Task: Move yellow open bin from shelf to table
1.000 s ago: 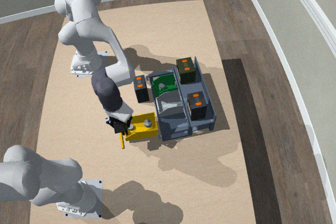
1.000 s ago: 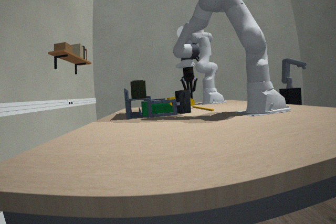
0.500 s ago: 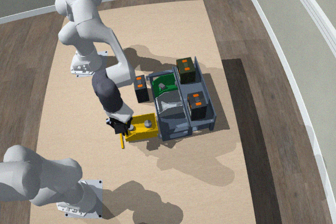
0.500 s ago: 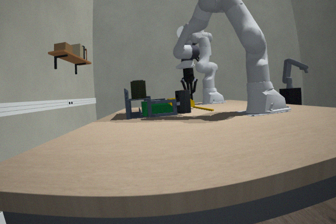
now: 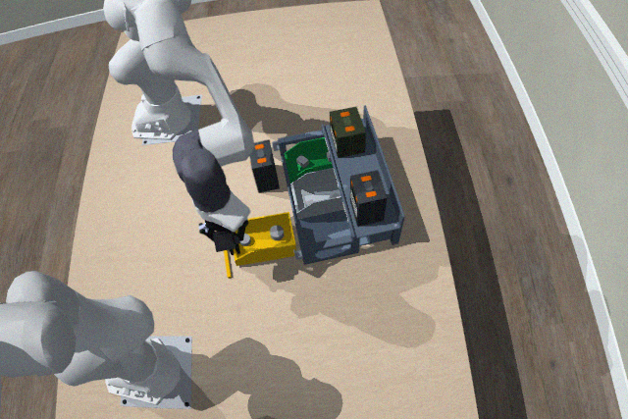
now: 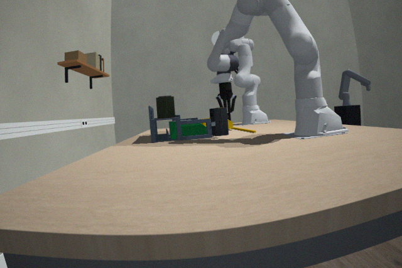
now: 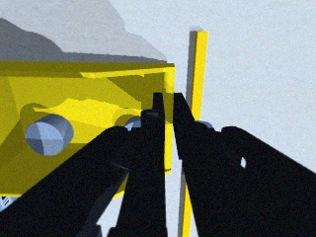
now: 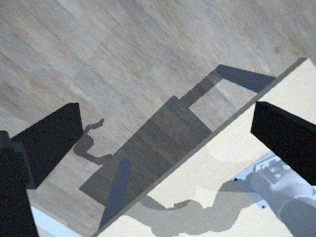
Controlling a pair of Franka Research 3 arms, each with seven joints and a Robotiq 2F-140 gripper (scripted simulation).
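The yellow bin is 80 mm ahead of my left hand, 30 mm below it and 20 mm to the left of it. Also, from my left hand: blue-grey shelf: 290 mm ahead, 160 mm to the left; grey bin: 260 mm ahead, 150 mm to the left, 20 mm below; thin yellow bar: 120 mm to the left, 60 mm below, 50 mm behind.
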